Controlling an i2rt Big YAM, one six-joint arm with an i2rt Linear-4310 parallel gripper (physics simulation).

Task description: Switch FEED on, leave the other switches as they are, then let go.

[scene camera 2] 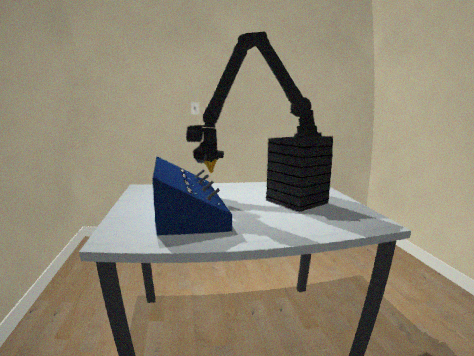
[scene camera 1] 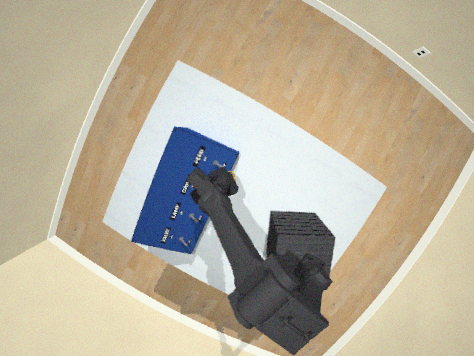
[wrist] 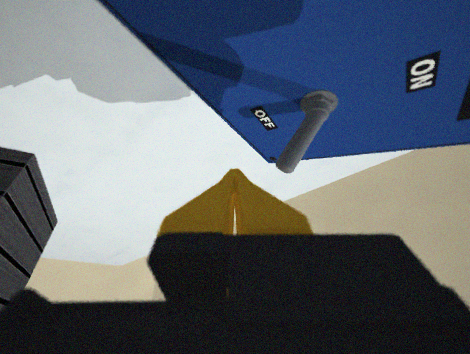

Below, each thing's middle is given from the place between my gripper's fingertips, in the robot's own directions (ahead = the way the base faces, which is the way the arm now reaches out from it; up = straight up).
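Scene:
Blue sloped switch panel [scene camera 1: 165,218]: 120 mm ahead of my hand, 190 mm to the left, 30 mm below. Feed lever [wrist: 292,154]: my hand 50 mm short of it.

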